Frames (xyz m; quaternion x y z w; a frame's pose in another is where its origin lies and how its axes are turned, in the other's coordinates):
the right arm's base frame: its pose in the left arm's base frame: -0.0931 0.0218 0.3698 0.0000 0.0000 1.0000 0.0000
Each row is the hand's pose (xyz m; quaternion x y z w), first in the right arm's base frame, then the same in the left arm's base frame.
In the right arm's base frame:
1: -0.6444 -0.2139 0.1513 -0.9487 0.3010 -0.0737 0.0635
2: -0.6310 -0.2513 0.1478 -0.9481 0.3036 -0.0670 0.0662
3: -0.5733 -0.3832 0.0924 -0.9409 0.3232 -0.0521 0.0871
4: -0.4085 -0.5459 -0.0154 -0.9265 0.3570 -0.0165 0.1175
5: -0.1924 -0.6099 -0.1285 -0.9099 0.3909 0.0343 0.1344
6: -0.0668 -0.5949 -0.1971 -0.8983 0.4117 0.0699 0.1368
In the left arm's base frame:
1: 0.5513 0.2357 0.5211 -0.3010 -0.9487 0.0635 0.0737
2: 0.5379 0.2731 0.5176 -0.3036 -0.9481 0.0662 0.0670
3: 0.4802 0.4050 0.4622 -0.3232 -0.9409 0.0871 0.0521
4: 0.3154 0.5677 0.3544 -0.3570 -0.9265 0.1175 0.0165
5: 0.0993 0.6317 0.2413 0.3909 0.9099 -0.1344 0.0343
6: -0.0263 0.6167 0.1727 0.4117 0.8983 -0.1368 0.0699

